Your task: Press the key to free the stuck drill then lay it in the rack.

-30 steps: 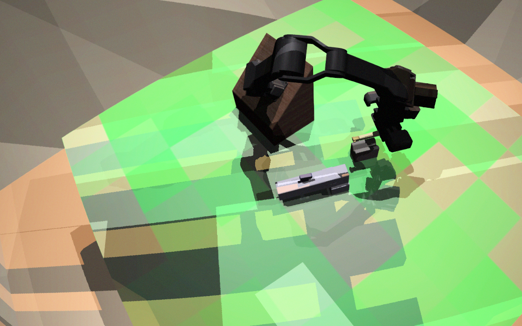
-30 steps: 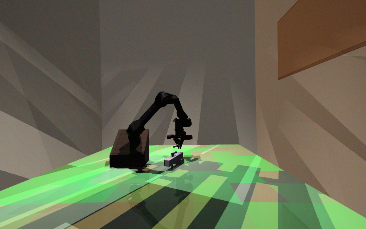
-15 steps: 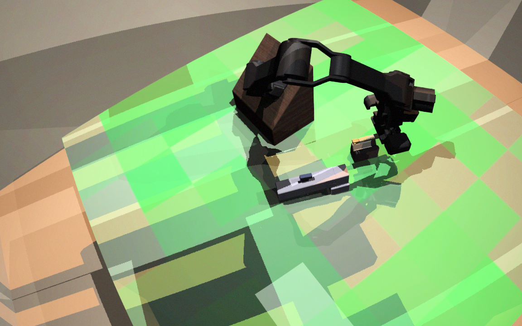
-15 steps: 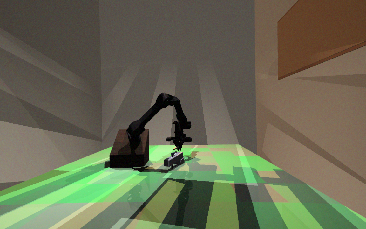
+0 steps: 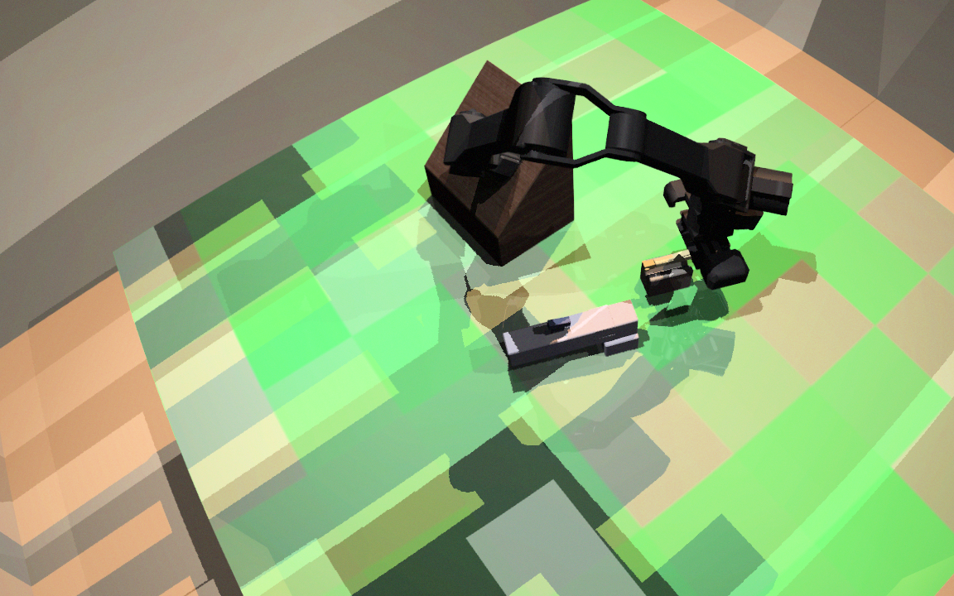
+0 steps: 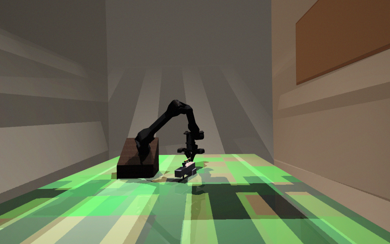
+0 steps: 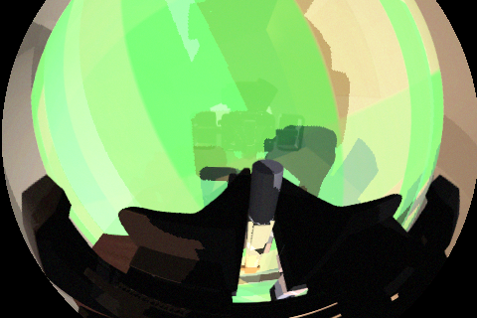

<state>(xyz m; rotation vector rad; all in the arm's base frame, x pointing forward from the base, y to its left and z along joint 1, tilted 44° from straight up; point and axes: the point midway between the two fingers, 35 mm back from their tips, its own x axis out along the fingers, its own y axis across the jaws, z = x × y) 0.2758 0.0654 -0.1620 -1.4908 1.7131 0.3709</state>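
Now: the drill 4 cm to the right of my gripper tip, 3 cm above it and 2 cm behind it. From my gripper tip the other things lie so: dark key: 25 cm to the right, 3 cm above, 2 cm behind; then grey block: 23 cm to the right, 1 cm behind, 1 cm above; then rack: 5 cm to the right, 2 cm behind, 1 cm below.
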